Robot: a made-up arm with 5 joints.
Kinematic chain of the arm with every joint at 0, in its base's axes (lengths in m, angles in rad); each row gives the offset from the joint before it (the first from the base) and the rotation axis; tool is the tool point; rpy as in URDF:
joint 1: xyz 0 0 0.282 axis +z
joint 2: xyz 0 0 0 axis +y
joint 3: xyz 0.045 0 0.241 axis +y
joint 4: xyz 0.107 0 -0.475 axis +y
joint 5: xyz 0.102 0 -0.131 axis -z
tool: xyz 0 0 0 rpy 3.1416 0 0
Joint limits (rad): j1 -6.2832..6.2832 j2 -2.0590..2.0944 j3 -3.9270..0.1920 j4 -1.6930..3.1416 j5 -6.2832..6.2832
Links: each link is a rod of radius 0.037 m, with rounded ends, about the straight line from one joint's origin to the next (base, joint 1, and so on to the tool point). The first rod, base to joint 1, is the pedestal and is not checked.
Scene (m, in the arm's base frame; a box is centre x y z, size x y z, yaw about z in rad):
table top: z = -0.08
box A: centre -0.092 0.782 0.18 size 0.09 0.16 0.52 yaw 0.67
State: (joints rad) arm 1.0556 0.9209 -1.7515 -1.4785 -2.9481
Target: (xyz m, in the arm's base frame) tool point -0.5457 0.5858 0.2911
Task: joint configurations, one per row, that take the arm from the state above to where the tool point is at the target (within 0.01 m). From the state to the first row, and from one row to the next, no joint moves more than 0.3 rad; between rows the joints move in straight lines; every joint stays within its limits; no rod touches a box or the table.
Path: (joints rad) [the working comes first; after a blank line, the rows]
Joints at the target: 2.3208 1.0859 -2.0499 -0.7493 -2.9481
Straight joint move there: touches box A.

1: 1.2709 0.7586 -1.7811 -1.2968 -2.9355
2: 1.4863 0.5962 -1.8107 -1.1151 -2.9228
3: 1.7016 0.4339 -1.8402 -0.9334 -2.9102
4: 1.9080 0.6512 -1.9101 -0.8721 -2.9228
5: 2.1144 0.8686 -1.9800 -0.8107 -2.9355
6: 2.3208 1.0859 -2.0499 -0.7493 -2.9481

